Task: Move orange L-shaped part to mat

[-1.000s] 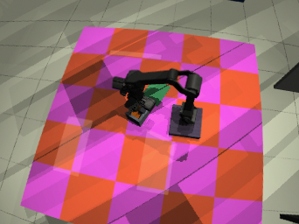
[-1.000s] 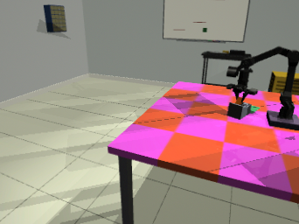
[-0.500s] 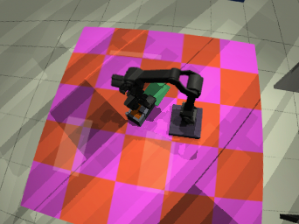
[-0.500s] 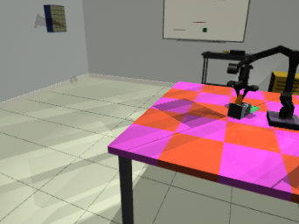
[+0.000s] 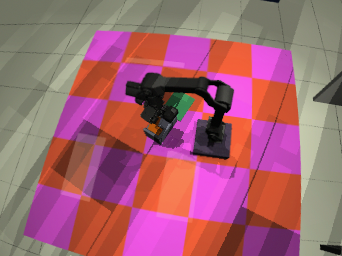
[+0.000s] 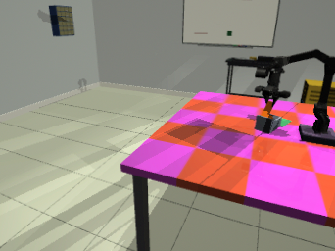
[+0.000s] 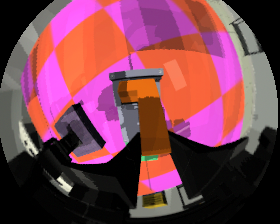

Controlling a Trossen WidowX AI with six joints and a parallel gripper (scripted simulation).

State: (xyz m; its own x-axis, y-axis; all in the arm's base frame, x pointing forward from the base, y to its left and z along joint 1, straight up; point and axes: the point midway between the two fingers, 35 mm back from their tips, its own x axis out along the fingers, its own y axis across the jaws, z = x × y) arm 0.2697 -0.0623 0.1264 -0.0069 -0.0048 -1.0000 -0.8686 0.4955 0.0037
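My gripper tip is 14 cm above the green mat, 11 cm to the left of it and 8 cm past it. The rest, counted from my gripper tip: orange L-shaped part: 4 cm to the left, 3 cm below.
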